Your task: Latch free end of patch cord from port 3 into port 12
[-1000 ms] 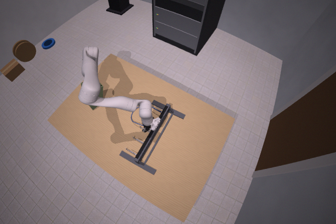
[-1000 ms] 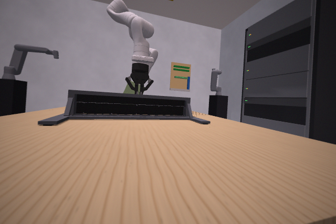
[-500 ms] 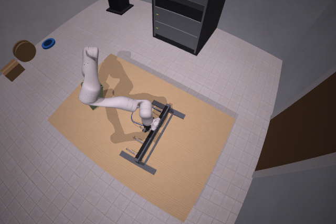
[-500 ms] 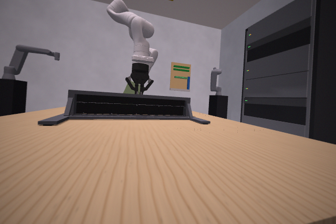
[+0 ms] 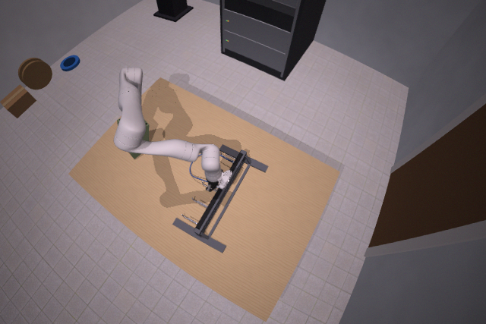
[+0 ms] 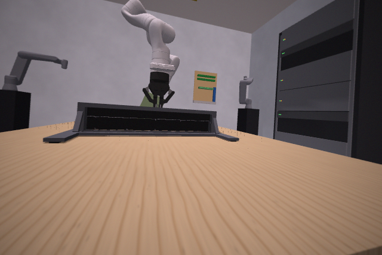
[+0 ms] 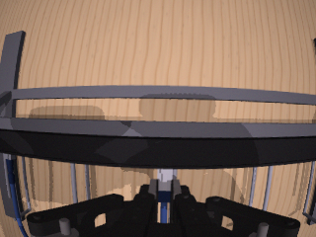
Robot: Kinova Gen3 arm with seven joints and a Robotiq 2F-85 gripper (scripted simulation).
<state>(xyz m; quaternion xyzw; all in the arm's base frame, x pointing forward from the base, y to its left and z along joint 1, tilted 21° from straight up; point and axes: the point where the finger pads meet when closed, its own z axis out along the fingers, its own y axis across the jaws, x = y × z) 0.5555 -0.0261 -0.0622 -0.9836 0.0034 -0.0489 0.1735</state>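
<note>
Now: the plug 10 mm below my hand and 10 mm ahead of it.
</note>
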